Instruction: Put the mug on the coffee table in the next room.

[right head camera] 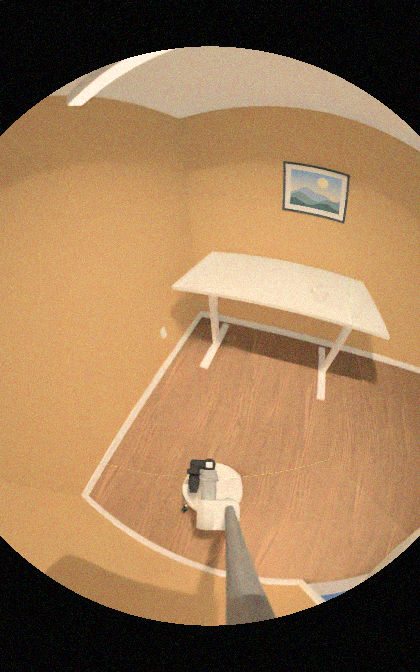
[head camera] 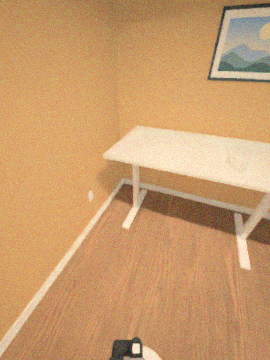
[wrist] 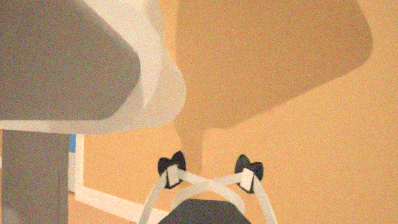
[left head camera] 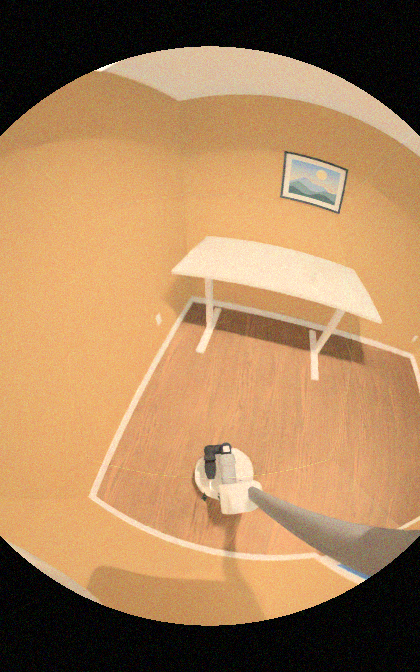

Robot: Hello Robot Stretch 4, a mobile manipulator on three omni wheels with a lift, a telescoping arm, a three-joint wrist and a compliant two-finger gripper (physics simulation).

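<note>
A faint pale shape that looks like the mug (head camera: 237, 161) (right head camera: 320, 293) stands on the right part of the white table (head camera: 170, 146) (right head camera: 250, 275); it nearly blends with the white top, and its handle cannot be made out. My gripper (wrist: 210, 165) is open in the wrist view, with orange wall behind the gap between its fingertips and nothing held. It is far from the table, over by the robot's base. The coffee table does not show in these views.
The white table stands along the far wall on T-shaped legs, below a framed picture (head camera: 247, 44) (left head camera: 314, 182) (right head camera: 316, 192). An orange wall (head camera: 55, 150) runs along the left. A blue strip (left head camera: 352, 571) (right head camera: 332, 596) (wrist: 73, 143) shows at a white-trimmed opening behind the robot.
</note>
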